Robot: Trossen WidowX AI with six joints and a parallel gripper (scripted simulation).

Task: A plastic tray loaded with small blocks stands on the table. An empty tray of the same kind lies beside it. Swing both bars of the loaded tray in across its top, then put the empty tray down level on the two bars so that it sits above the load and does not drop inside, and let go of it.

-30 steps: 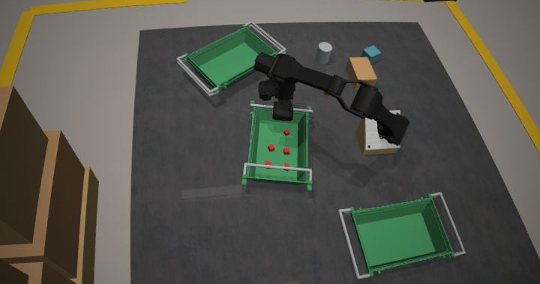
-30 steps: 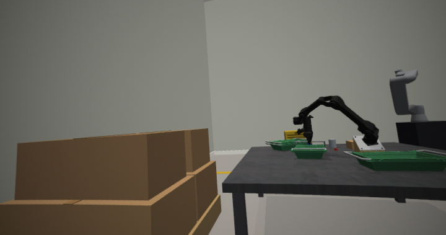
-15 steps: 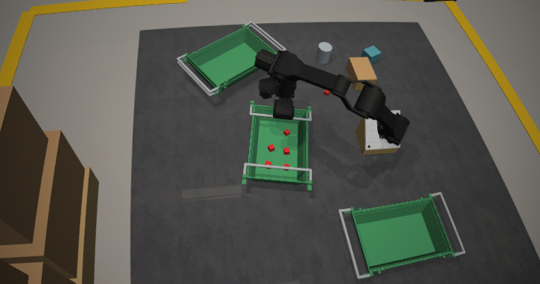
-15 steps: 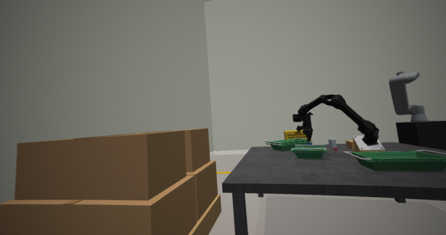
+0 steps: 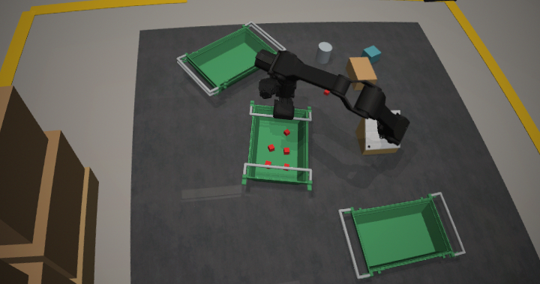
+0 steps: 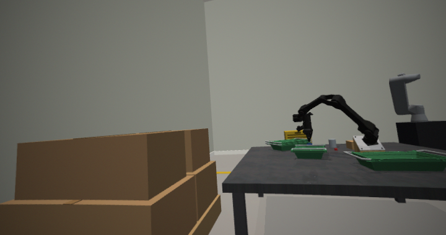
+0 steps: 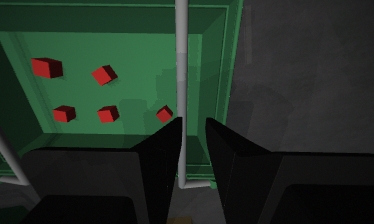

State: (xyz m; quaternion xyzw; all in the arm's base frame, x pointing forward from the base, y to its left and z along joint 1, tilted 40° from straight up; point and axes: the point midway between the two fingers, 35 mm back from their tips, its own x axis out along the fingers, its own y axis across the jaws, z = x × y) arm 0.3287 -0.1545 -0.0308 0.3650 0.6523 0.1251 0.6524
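The green tray is 490 mm to the left of my gripper tip, 240 mm behind it and 40 mm below it. Round my gripper tip: grey cylinder: 290 mm to the right, 270 mm behind, 50 mm below; tan box: 380 mm behind, 160 mm to the right, 60 mm below; red block: 220 mm behind, 110 mm to the right, 80 mm below.
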